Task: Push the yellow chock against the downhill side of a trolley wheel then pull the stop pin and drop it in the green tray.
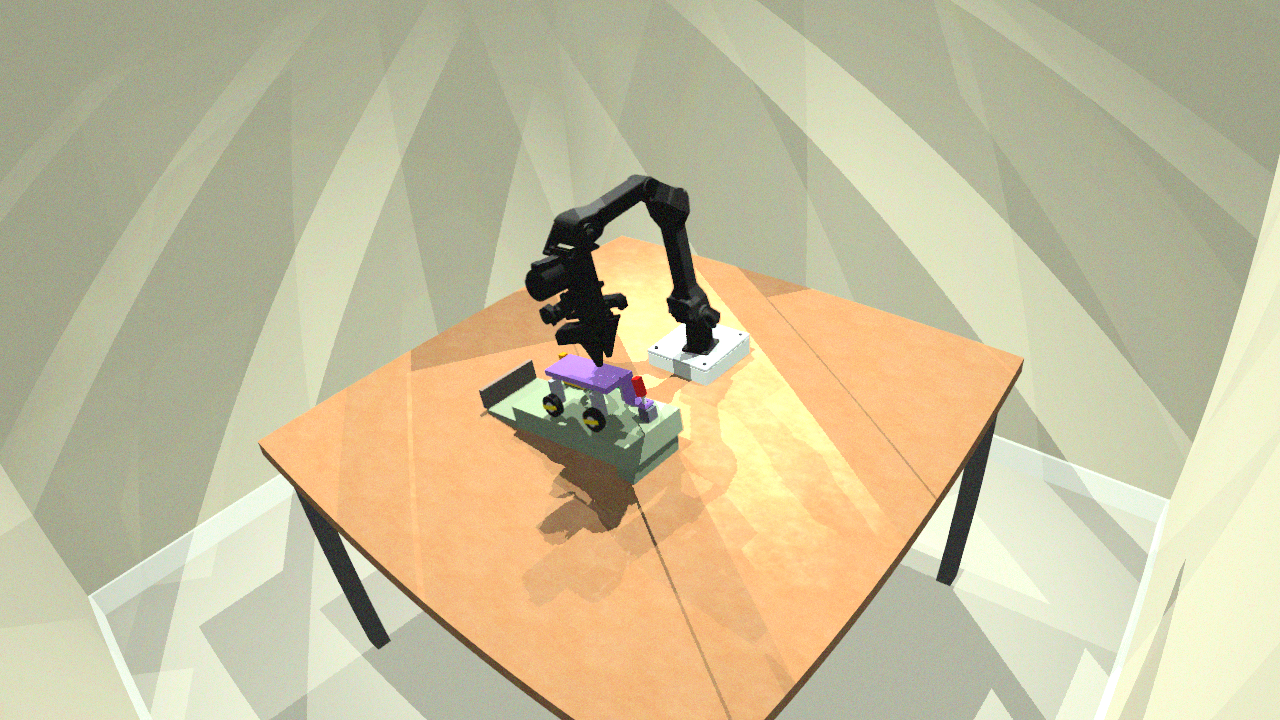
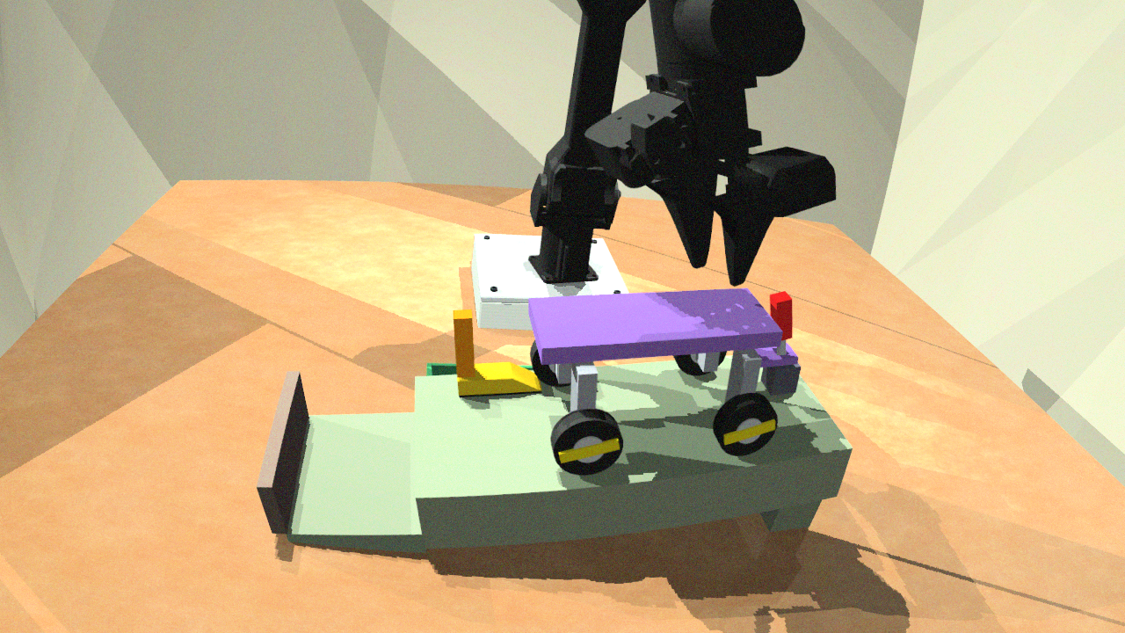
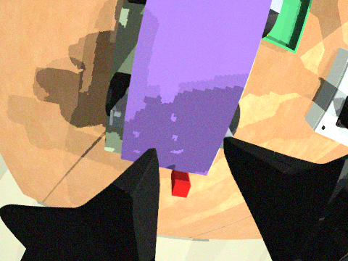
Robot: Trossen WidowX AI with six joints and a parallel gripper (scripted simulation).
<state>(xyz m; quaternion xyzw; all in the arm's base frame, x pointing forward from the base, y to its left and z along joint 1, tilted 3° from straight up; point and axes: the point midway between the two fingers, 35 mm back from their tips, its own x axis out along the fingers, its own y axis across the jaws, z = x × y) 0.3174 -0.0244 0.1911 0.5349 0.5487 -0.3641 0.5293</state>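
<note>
Now: the red-headed stop pin 8 cm to the left of my gripper tip and 5 cm below it. From my gripper tip the other things lie so: purple trolley: 4 cm to the right, 8 cm below; then pale green ramp: 4 cm to the right, 14 cm below; then yellow chock: 7 cm behind, 13 cm to the right, 10 cm below.
</note>
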